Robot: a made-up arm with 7 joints.
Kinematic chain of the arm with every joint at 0, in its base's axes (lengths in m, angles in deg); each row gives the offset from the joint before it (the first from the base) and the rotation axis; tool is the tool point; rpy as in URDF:
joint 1: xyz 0 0 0.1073 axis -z
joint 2: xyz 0 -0.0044 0.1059 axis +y
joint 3: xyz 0 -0.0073 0.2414 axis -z
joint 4: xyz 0 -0.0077 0.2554 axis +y
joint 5: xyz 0 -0.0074 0.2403 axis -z
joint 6: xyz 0 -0.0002 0.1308 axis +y
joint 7: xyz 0 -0.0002 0.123 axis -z
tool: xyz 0 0 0 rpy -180 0 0
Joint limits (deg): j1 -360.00..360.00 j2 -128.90..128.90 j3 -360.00..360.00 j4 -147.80..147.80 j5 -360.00..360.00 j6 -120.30..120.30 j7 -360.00..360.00
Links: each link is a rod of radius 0.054 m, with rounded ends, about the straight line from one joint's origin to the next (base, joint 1, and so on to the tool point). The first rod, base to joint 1, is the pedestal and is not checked.
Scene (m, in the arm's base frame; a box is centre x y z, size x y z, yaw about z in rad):
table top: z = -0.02
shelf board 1: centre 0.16 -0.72 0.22 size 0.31 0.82 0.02 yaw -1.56
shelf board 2: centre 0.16 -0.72 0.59 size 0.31 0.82 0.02 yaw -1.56
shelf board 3: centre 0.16 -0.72 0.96 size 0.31 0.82 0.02 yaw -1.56
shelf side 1: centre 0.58 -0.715 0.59 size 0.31 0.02 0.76 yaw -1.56
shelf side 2: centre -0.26 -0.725 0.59 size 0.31 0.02 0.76 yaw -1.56
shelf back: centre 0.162 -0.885 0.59 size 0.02 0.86 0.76 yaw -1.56
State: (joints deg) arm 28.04 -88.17 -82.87 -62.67 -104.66 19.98 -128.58
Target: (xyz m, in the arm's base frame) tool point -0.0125 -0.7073 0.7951
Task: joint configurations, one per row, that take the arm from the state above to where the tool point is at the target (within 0.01 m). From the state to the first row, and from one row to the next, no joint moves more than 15 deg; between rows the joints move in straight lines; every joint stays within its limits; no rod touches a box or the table.
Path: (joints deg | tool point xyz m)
1: 26.23 -83.95 -96.68 -65.99 -100.43 19.24 -139.85 | -0.8148 -0.1107 0.3131
2: 24.42 -79.74 -110.49 -69.31 -96.21 18.50 -151.12 | -0.7594 -0.1480 0.4675
3: 11.06 -73.81 -117.03 -74.41 -98.36 14.52 -145.48 | -0.6181 -0.3278 0.5807
4: -2.31 -67.89 -123.58 -79.51 -100.51 10.53 -139.85 | -0.4240 -0.4367 0.6753
5: -15.68 -61.97 -130.13 -84.61 -102.67 6.55 -134.21 | -0.2111 -0.4607 0.7476
6: -29.04 -56.04 -136.67 -89.71 -104.82 2.56 -128.58 | -0.0158 -0.4018 0.7951
7: -38.70 -53.48 -122.93 -74.95 -104.63 4.44 -128.58 | -0.0122 -0.5341 0.7964
8: -48.36 -50.91 -109.20 -60.18 -104.44 6.32 -128.58 | -0.0100 -0.6384 0.7905
9: -58.01 -48.35 -95.46 -45.42 -104.25 8.20 -128.58 | -0.0125 -0.7073 0.7951

